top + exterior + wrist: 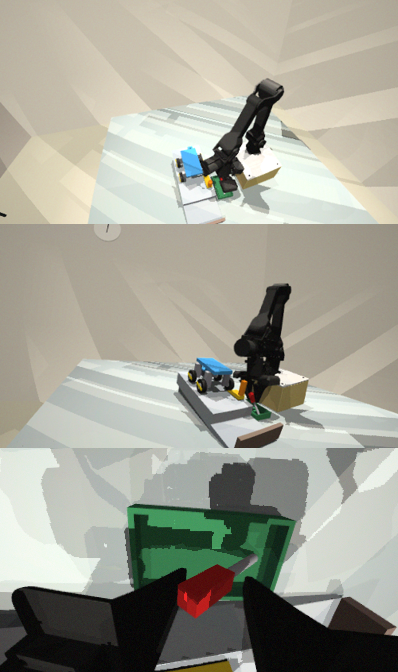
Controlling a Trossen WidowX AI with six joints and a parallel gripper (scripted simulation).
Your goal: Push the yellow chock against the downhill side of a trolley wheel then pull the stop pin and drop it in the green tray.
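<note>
Now: gripper tip 5 cm above the green tray. Round my gripper tip: red-headed stop pin 1 cm to the left; then yellow chock 7 cm ahead, 4 cm above; then grey ramp 14 cm ahead, 7 cm to the right, 1 cm above.
</note>
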